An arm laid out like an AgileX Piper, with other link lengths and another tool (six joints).
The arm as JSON. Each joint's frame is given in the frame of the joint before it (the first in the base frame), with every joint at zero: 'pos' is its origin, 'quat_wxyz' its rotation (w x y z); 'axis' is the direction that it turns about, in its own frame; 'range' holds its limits. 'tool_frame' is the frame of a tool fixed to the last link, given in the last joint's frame.
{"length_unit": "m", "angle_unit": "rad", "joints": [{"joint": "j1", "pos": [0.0, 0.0, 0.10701], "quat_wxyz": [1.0, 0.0, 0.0, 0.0], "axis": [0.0, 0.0, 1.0], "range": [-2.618, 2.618]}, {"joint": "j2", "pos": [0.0, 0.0, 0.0], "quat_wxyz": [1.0, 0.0, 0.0, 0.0], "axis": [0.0, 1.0, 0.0], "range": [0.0, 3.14]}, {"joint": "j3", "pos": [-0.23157, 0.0, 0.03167], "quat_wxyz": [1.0, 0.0, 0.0, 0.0], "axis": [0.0, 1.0, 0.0], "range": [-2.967, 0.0]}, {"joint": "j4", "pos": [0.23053, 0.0, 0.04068], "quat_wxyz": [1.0, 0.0, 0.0, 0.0], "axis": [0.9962, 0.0, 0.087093], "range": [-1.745, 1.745]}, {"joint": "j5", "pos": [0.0, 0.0, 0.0], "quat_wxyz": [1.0, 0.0, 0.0, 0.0], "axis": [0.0, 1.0, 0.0], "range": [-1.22, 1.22]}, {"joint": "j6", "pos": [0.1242, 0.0, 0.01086], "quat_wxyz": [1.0, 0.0, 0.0, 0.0], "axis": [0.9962, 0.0, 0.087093], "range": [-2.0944, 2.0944]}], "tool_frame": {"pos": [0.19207, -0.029, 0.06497], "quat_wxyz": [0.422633, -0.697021, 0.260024, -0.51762]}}
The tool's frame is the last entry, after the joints.
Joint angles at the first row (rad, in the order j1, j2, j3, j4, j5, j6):
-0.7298, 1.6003, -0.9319, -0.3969, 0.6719, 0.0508
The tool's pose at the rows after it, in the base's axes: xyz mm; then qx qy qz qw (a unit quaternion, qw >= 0):
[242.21 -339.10 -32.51 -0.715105 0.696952 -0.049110 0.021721]
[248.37 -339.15 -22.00 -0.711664 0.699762 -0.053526 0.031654]
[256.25 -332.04 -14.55 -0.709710 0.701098 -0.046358 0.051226]
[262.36 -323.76 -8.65 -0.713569 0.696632 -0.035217 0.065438]
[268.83 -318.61 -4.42 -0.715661 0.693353 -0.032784 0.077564]
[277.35 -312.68 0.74 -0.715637 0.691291 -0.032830 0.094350]
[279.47 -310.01 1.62 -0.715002 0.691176 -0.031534 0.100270]
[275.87 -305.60 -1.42 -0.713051 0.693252 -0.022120 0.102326]
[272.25 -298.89 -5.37 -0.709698 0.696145 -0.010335 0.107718]
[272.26 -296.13 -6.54 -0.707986 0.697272 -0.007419 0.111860]
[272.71 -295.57 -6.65 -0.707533 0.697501 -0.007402 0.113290]
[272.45 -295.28 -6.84 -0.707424 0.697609 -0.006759 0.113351]
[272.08 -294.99 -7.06 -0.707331 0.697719 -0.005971 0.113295]
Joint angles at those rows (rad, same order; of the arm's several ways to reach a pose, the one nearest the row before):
-0.7298, 1.5862, -0.9649, -0.3692, 0.7064, 0.0386
-0.7298, 1.5779, -1.0056, -0.3298, 0.7426, 0.0144
-0.7298, 1.5770, -1.0630, -0.2566, 0.8058, -0.0364
-0.7298, 1.5771, -1.1130, -0.1999, 0.8686, -0.0897
-0.7298, 1.5770, -1.1406, -0.1622, 0.8960, -0.1183
-0.7298, 1.5771, -1.1700, -0.1174, 0.9213, -0.1418
-0.7298, 1.5771, -1.1778, -0.1024, 0.9308, -0.1477
-0.7298, 1.5770, -1.1781, -0.0965, 0.9503, -0.1476
-0.7298, 1.5770, -1.1781, -0.0832, 0.9742, -0.1477
-0.7298, 1.5771, -1.1781, -0.0740, 0.9801, -0.1477
-0.7298, 1.5770, -1.1781, -0.0710, 0.9801, -0.1477
-0.7298, 1.5771, -1.1781, -0.0707, 0.9814, -0.1476
-0.7298, 1.5771, -1.1781, -0.0707, 0.9830, -0.1477

